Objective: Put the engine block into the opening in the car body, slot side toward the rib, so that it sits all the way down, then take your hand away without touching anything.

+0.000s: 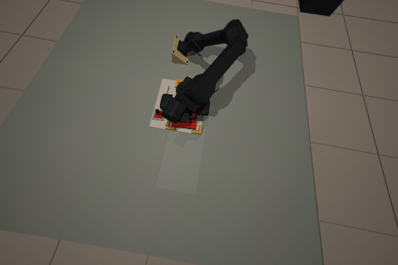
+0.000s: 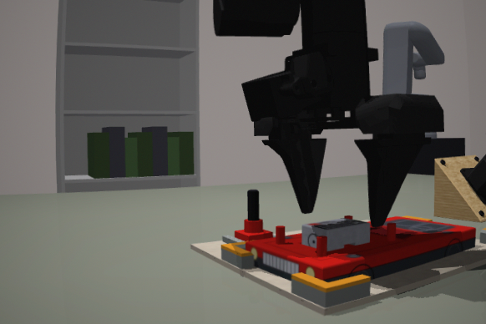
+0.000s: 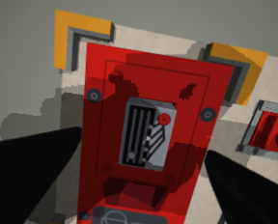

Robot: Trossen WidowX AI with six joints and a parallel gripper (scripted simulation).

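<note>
The grey engine block lies 2 cm below my gripper tip.
</note>
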